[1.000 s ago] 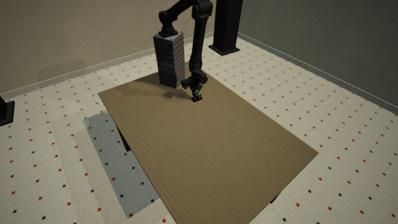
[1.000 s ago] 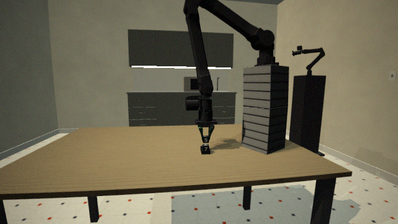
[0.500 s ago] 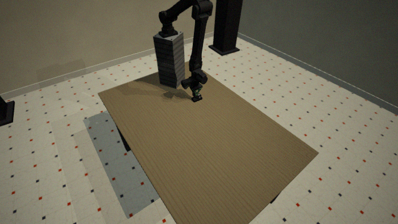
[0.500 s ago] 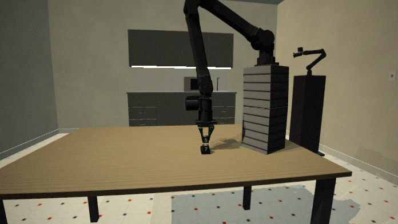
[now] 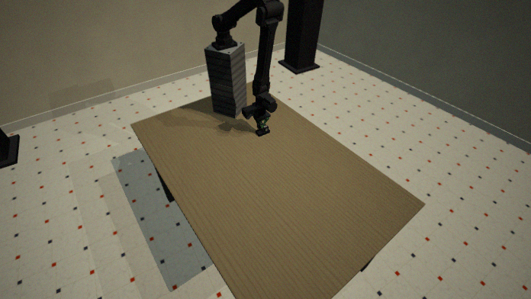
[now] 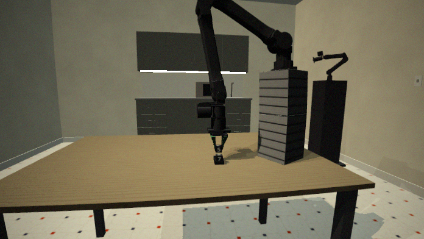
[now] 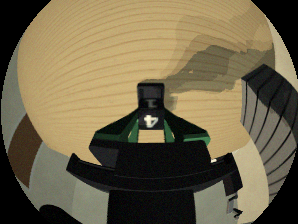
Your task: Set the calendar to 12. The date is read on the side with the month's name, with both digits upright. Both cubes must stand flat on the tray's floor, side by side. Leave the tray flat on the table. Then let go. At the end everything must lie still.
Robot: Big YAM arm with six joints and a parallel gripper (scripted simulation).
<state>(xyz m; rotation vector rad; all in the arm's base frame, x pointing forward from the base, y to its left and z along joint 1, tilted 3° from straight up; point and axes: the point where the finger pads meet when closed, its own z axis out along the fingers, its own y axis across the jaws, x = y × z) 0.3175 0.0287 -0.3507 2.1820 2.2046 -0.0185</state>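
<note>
The black calendar tray lies 5 cm below my hand and 2 cm to the left of it.
</note>
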